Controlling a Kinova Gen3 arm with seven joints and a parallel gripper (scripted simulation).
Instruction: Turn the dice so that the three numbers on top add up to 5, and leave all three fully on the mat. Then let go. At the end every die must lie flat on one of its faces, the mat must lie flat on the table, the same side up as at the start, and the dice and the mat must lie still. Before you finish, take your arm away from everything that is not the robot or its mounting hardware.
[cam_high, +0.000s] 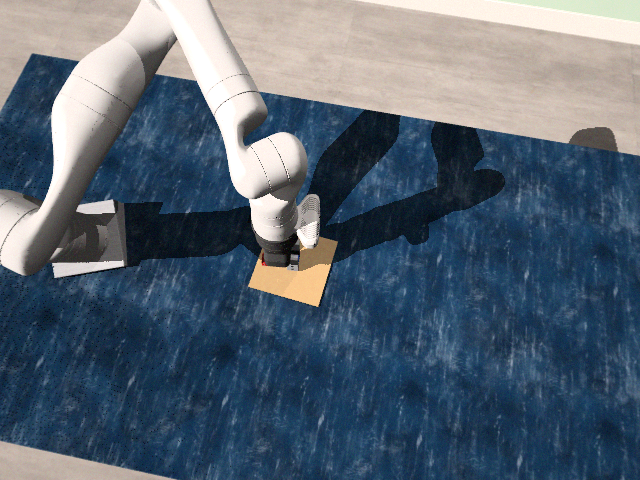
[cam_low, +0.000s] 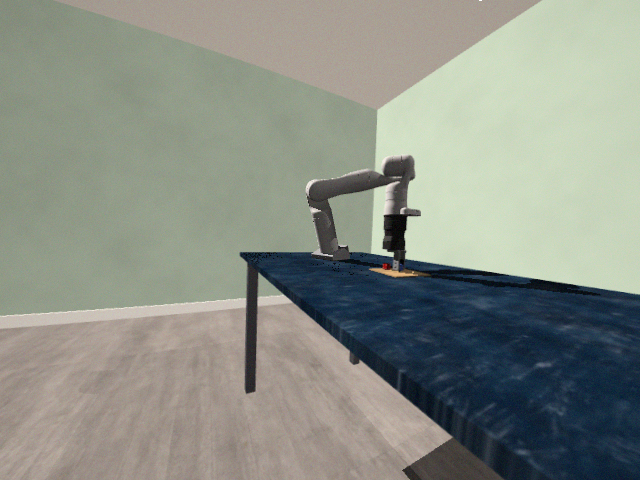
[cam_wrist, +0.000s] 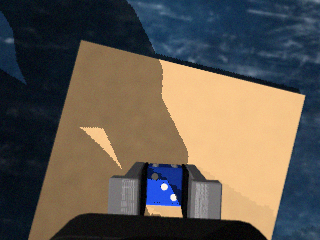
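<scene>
The blue die lies 10 mm below my hand. The rest, counted from my hand: red die: 50 mm behind, 10 mm to the right, 10 mm below; tan mat: 30 mm below; yellow die: 100 mm behind, 80 mm to the left, 20 mm below.
</scene>
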